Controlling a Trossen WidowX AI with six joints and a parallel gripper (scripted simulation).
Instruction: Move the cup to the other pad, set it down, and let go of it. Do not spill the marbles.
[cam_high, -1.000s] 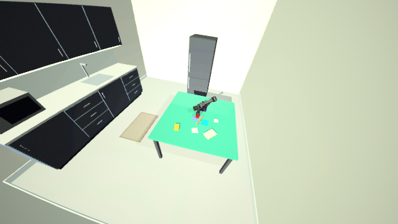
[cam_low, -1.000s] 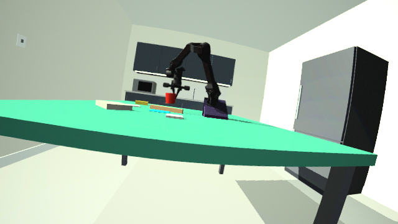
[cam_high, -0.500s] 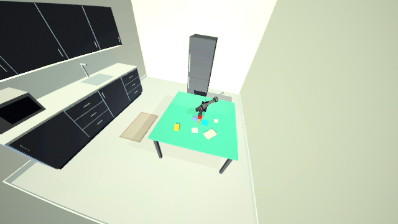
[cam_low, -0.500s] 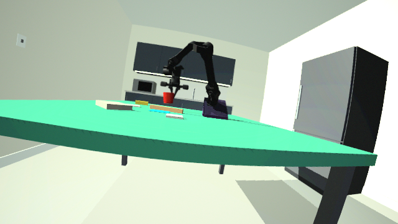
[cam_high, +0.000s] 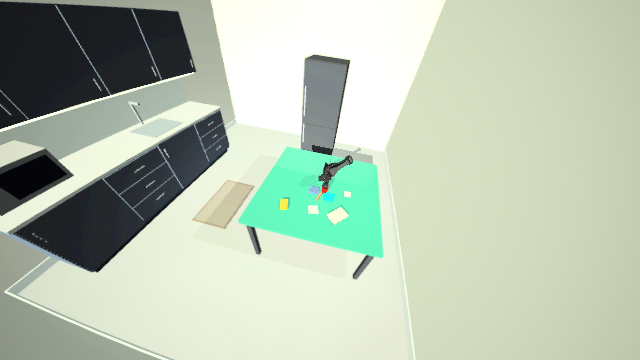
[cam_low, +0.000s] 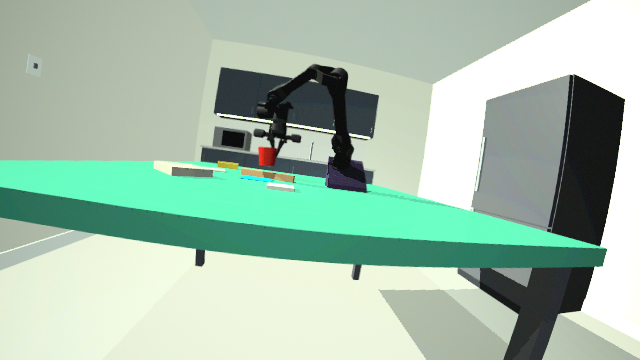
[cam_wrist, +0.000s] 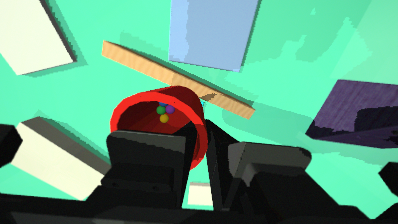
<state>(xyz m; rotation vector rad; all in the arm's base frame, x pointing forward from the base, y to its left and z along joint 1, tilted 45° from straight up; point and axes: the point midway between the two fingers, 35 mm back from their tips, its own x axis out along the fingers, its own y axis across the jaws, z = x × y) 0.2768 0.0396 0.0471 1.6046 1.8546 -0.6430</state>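
The cyan pad lies 40 mm ahead of my gripper tip, 70 mm to the left of it and 100 mm below it. Also, from my gripper tip: red cup 30 mm ahead; pale blue pad 10 mm ahead, 110 mm to the right, 100 mm below; wooden stick 30 mm ahead, 20 mm to the right, 90 mm below.
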